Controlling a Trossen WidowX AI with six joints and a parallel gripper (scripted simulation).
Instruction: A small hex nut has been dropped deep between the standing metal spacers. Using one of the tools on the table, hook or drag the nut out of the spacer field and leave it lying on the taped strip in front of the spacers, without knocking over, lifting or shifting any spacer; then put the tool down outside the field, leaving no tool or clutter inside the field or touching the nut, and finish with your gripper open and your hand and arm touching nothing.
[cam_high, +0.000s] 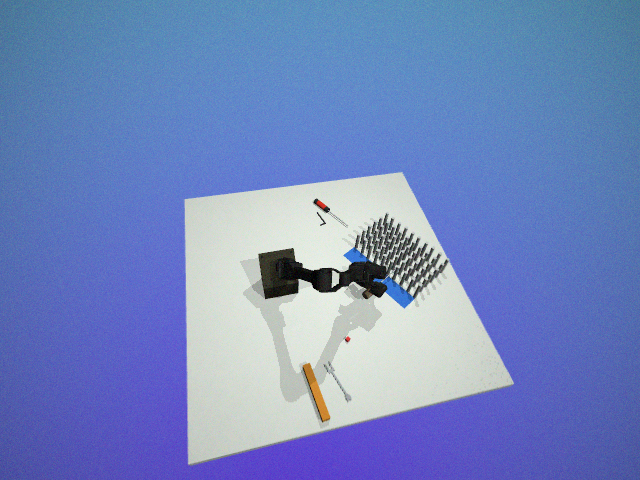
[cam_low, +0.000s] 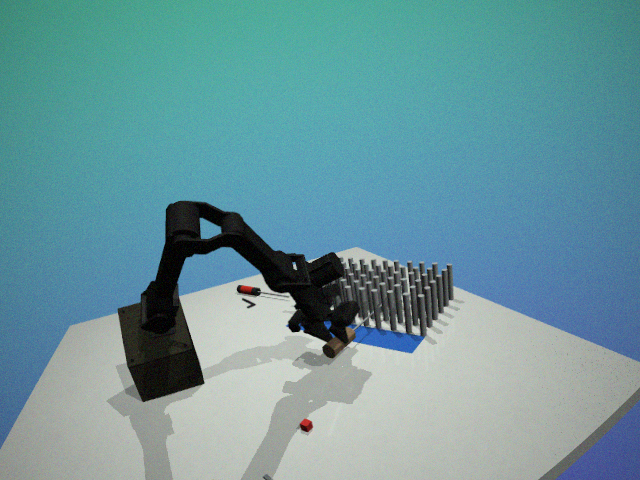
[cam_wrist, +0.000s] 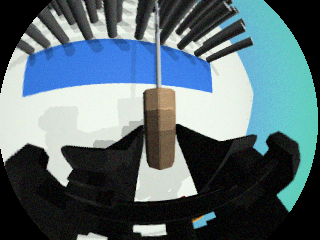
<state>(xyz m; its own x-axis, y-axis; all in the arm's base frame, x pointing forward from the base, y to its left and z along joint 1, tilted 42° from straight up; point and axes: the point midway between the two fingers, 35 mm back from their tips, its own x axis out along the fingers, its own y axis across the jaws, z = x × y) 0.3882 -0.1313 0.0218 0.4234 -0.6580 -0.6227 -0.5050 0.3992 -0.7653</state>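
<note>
My gripper tip is now 60 mm short of the blue taped strip, 90 mm to the right of it and 30 mm above it. Also, from my gripper tip: grey rod tool 90 mm ahead, 60 mm to the left; then grey wrench 240 mm behind, 370 mm to the right, 30 mm below; then small red cube 160 mm behind, 200 mm to the right, 30 mm below.
</note>
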